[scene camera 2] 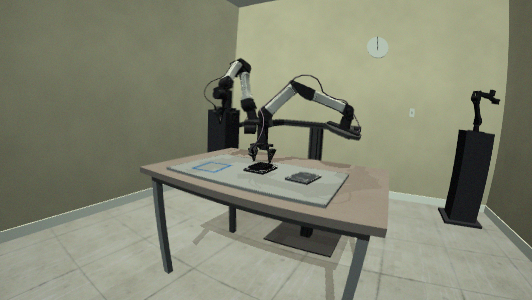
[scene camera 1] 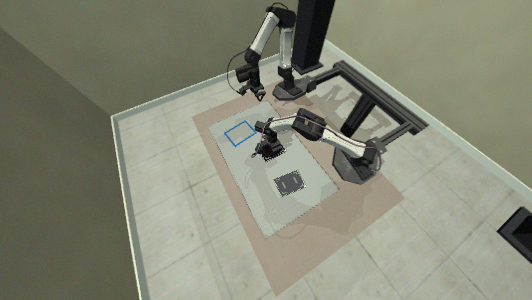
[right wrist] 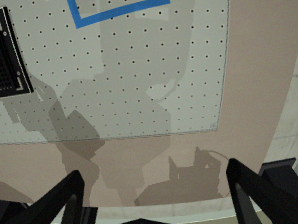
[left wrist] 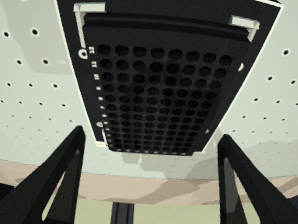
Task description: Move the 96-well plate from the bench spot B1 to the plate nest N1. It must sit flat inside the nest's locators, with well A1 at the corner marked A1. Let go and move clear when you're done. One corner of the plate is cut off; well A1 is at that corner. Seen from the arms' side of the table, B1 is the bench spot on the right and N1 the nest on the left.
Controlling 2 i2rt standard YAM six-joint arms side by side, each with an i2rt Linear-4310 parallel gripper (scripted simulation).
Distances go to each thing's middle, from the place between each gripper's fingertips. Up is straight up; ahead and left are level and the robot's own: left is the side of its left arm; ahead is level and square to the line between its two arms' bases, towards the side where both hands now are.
Labels:
Now: left hand 30 mm above the black 96-well plate [left wrist: 151, 108].
My right hand is 5 cm short of the black 96-well plate, 29 cm to the right of it and 22 cm above it.

